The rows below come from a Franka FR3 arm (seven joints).
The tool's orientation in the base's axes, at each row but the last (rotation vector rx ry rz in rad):
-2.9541 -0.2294 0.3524
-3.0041 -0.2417 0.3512
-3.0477 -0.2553 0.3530
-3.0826 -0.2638 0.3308
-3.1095 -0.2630 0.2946
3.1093 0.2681 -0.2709
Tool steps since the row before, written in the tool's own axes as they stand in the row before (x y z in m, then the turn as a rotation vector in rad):
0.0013 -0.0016 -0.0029 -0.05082 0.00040 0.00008
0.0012 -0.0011 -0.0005 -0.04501 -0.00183 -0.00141
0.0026 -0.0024 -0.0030 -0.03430 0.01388 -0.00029
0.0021 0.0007 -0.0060 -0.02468 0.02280 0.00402
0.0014 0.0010 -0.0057 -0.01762 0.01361 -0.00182
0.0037 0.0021 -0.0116 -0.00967 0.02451 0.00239
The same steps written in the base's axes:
0.0017 0.0014 0.0028 -0.04878 -0.00901 0.01105
0.0011 0.0012 0.0004 -0.04317 -0.00597 0.01149
0.0028 0.0027 0.0025 -0.03068 -0.01955 0.00675
0.0034 -0.0004 0.0054 -0.02087 -0.02664 0.00012
0.0026 -0.0007 0.0053 -0.01446 -0.01635 0.00475
0.0059 -0.0012 0.0108 -0.00561 -0.02584 -0.00083

